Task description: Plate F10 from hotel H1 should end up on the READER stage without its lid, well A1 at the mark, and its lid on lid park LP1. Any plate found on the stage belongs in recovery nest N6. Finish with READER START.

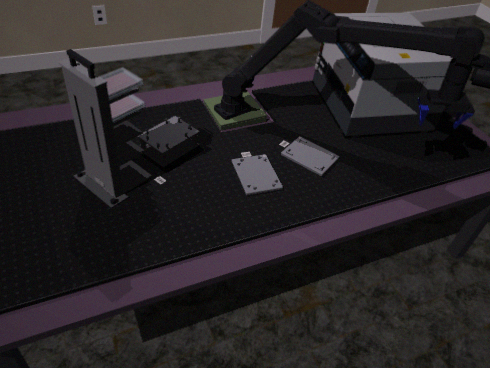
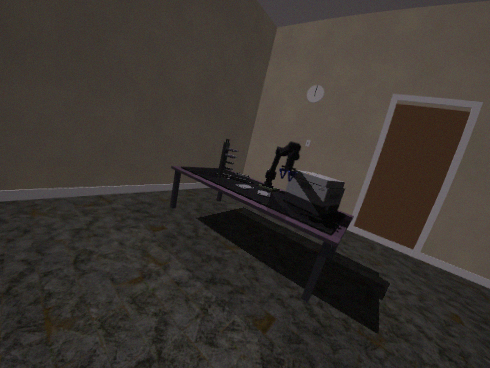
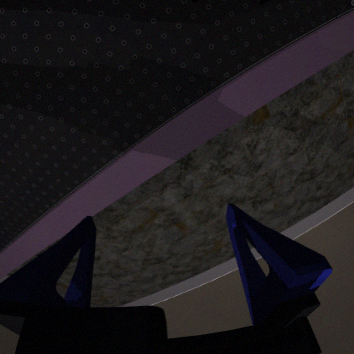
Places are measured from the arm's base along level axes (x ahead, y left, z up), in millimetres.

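Where they show: gripper, fingertip midpoint: (image 1: 436, 126) (image 2: 285, 180) (image 3: 159, 216); arm's base, link origin: (image 1: 232, 109) (image 2: 267, 186).
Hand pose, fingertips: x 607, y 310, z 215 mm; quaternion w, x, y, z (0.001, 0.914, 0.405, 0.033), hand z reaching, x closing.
Observation:
Things, the pixels of their centre, and the offset from my fingertips.
- grey instrument, body centre: (image 1: 379, 73) (image 2: 314, 191) 388 mm back, 204 mm left, 77 mm down
- tall grey rack, body centre: (image 1: 106, 123) (image 2: 227, 158) 476 mm back, 825 mm right, 16 mm down
- dark raised block, body centre: (image 1: 169, 138) (image 2: 241, 177) 532 mm back, 612 mm right, 188 mm down
My gripper (image 1: 440, 123) (image 2: 287, 178) (image 3: 159, 216) is open and empty, its blue fingers raised in front of the white and grey instrument (image 1: 395, 107) (image 2: 312, 186), near the right end of the table. A tall grey rack (image 1: 86, 125) (image 2: 223, 159) stands at the left with shelves on its far side; two pinkish, pale-rimmed plate-like items (image 1: 120, 84) (image 1: 125, 107) show there. I cannot read which nest is which or tell which plate is F10. Two pale flat pads (image 1: 256, 174) (image 1: 310, 156) with small corner pegs lie mid-table. No plate shows on a reader stage.
A dark raised block (image 1: 170, 136) with pegs stands between the rack and the arm's green base (image 1: 243, 120). Small white tags lie by the pads and rack. The arm reaches over the instrument's front. The table's purple edge (image 1: 240, 245) (image 3: 180, 127) runs along the front.

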